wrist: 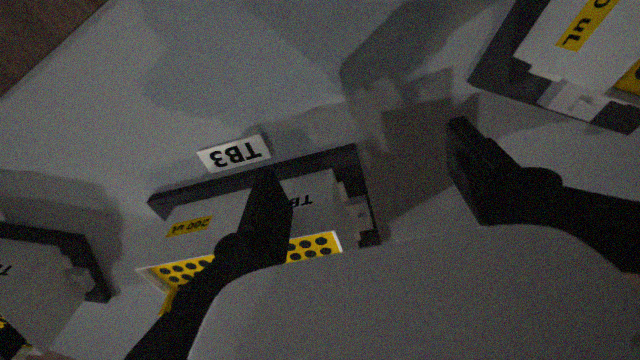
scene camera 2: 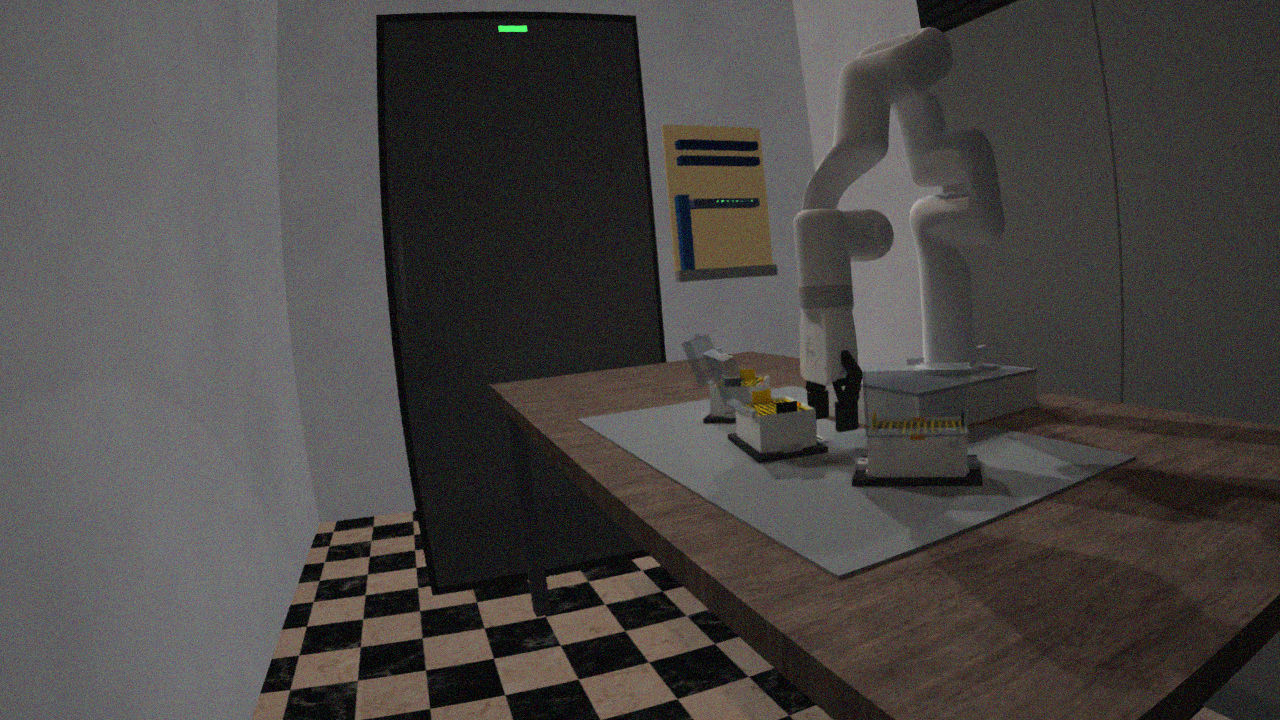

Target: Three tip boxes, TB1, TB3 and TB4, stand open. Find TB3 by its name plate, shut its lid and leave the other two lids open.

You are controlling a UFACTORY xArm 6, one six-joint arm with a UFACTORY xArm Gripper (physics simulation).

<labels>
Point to a clear lid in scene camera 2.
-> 725, 372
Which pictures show the yellow tip rack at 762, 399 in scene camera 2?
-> The wrist view and scene camera 2: all of them.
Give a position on a clear lid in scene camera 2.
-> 693, 348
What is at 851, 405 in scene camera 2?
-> The gripper.
</labels>
